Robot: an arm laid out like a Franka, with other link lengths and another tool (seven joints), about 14 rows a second.
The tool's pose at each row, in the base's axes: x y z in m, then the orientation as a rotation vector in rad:
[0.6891 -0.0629 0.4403 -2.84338 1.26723 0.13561]
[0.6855 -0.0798 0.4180 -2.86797 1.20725 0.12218]
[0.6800 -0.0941 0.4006 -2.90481 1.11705 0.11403]
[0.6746 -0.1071 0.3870 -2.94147 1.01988 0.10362]
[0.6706 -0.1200 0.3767 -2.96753 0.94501 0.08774]
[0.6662 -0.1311 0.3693 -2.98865 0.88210 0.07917]
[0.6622 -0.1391 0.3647 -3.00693 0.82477 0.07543]
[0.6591 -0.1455 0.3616 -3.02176 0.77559 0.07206]
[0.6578 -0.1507 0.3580 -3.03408 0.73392 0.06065]
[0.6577 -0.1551 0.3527 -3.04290 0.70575 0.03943]
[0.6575 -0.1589 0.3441 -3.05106 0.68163 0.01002]
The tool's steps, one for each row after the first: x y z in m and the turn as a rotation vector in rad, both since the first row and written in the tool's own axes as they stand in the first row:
[0.0121 0.0137 0.0215 0.00329 0.00732 -0.04176]
[0.0206 0.0272 0.0383 0.00244 0.01246 -0.10433]
[0.0279 0.0397 0.0515 0.00150 0.01908 -0.17102]
[0.0357 0.0512 0.0613 0.00278 0.02878 -0.22200]
[0.0417 0.0618 0.0683 0.00172 0.03450 -0.26456]
[0.0454 0.0701 0.0727 -0.00069 0.03748 -0.30306]
[0.0483 0.0766 0.0756 -0.00279 0.04014 -0.33591]
[0.0516 0.0810 0.0790 -0.00256 0.04753 -0.36376]
[0.0553 0.0840 0.0840 0.00054 0.06073 -0.38277]
[0.0588 0.0866 0.0923 0.00533 0.07900 -0.39918]

